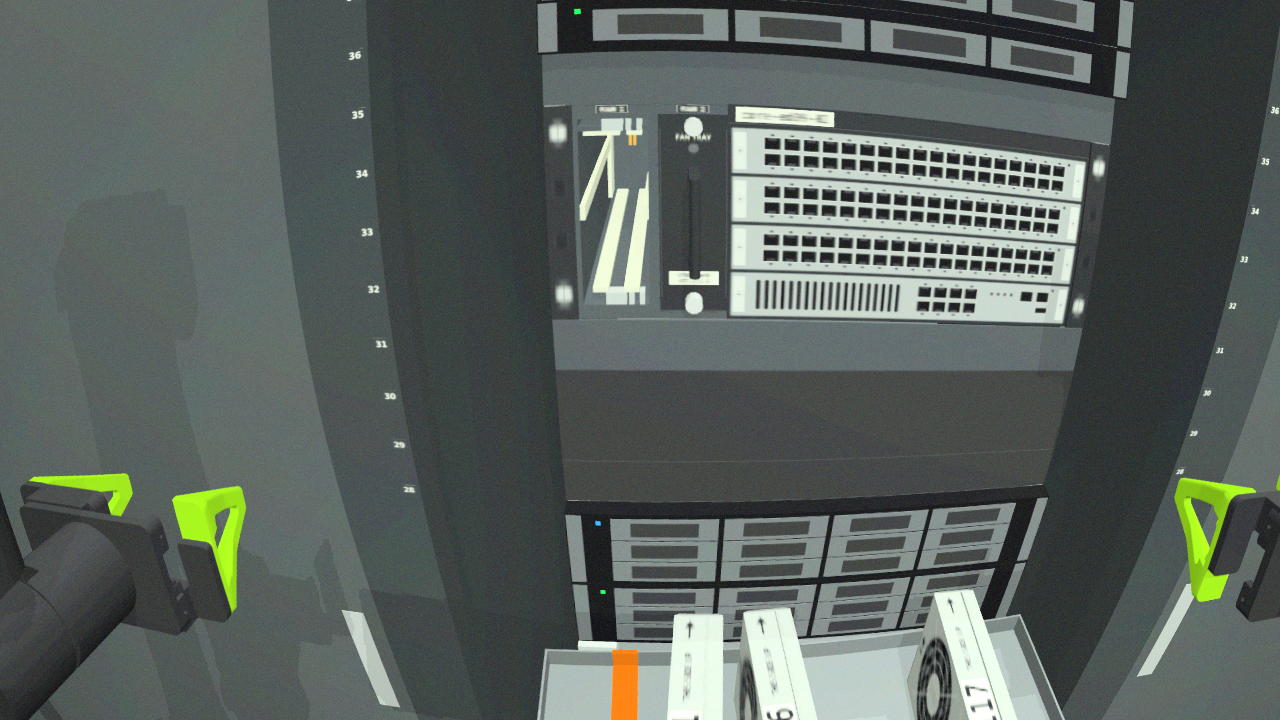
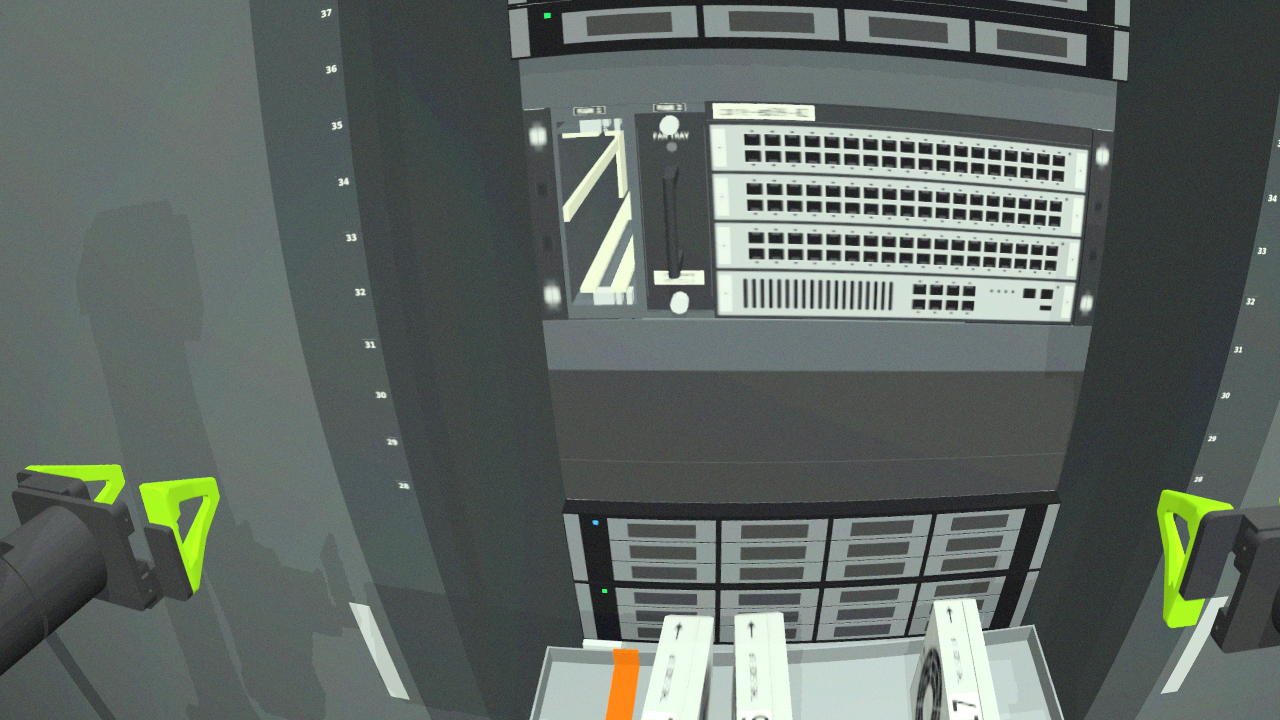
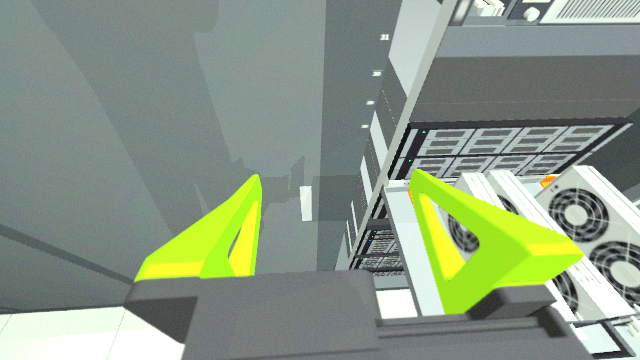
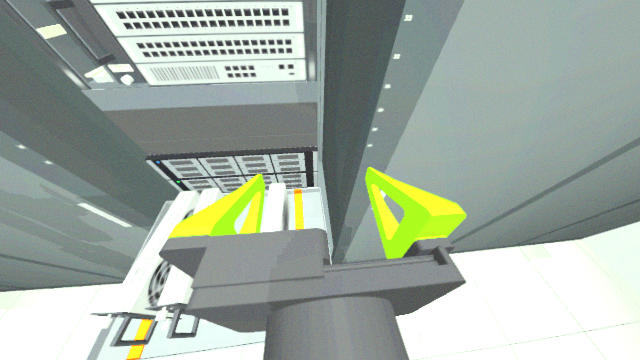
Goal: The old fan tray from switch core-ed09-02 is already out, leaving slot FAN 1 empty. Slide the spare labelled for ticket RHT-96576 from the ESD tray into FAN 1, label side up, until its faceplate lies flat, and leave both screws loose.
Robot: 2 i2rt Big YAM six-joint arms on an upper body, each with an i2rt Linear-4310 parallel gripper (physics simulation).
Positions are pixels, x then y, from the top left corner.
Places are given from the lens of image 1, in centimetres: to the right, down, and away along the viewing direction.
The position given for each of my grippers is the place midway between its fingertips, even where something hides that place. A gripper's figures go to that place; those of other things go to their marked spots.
my left gripper [image 1: 182, 490]: -28, 8, 42
my right gripper [image 1: 1231, 482]: 38, 8, 39
fan bay [image 1: 612, 236]: -2, -11, 77
